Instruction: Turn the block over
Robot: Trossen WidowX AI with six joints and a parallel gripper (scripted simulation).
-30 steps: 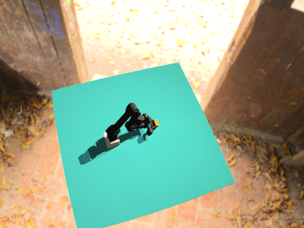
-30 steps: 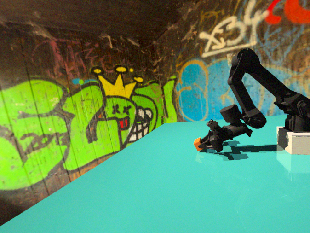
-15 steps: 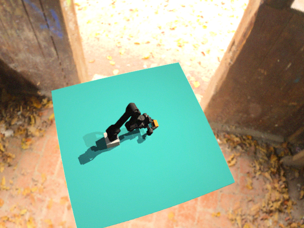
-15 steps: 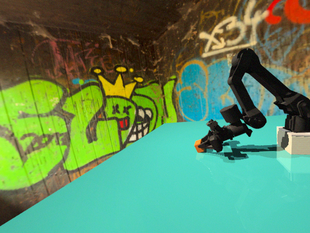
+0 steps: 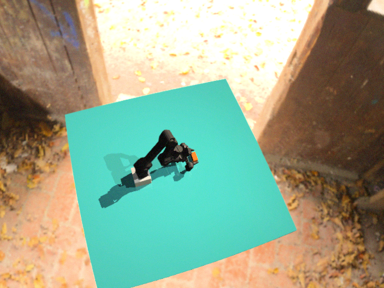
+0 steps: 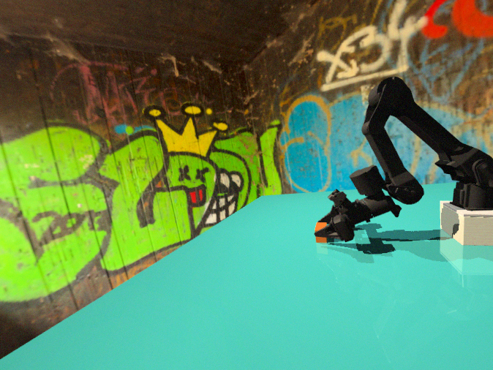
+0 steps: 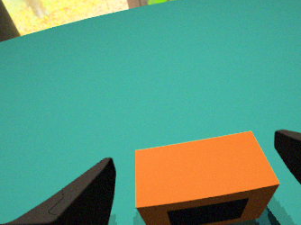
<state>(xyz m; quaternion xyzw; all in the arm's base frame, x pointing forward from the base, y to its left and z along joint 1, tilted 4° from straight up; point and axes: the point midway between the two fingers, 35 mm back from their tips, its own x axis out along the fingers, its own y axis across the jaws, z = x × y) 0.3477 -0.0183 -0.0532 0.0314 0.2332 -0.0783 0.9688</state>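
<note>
Now: the orange block 20 mm behind my gripper tip and 10 mm below it.
</note>
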